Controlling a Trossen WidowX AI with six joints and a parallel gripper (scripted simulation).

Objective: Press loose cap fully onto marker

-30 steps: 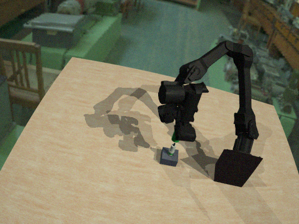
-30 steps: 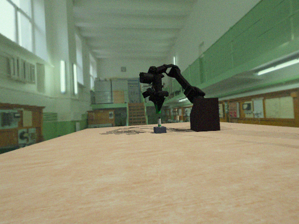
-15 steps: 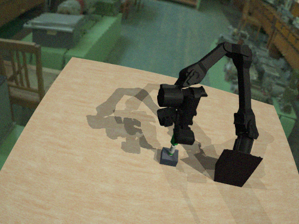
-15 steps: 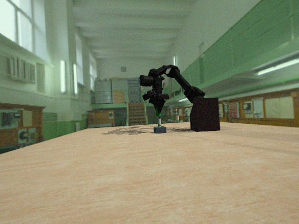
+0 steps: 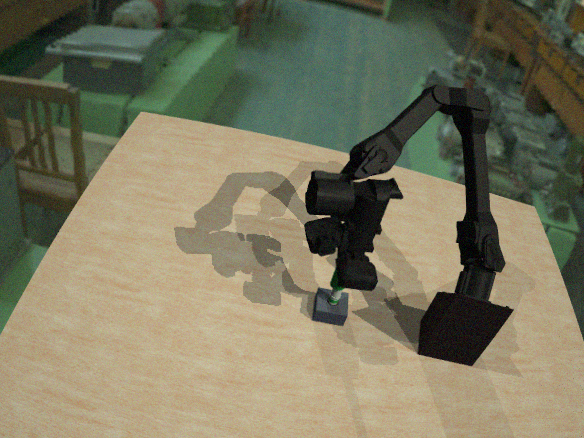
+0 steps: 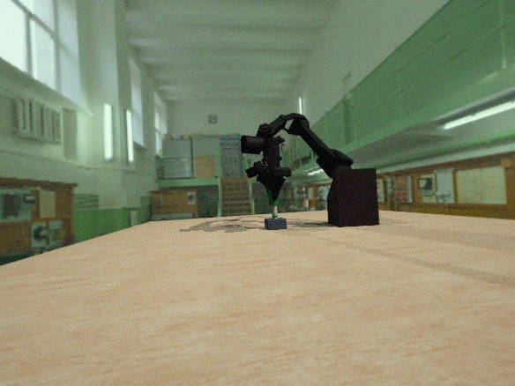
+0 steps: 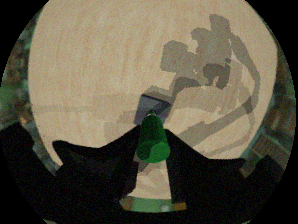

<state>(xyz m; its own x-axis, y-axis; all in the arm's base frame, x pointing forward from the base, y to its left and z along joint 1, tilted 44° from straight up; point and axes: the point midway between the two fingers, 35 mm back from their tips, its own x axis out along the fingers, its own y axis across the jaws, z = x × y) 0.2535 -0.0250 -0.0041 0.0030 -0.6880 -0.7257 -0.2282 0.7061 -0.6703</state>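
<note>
My gripper tip is 3 cm above the white marker. The rest, counted from my gripper tip: green cap: 1 cm above; then block: 8 cm below.
</note>
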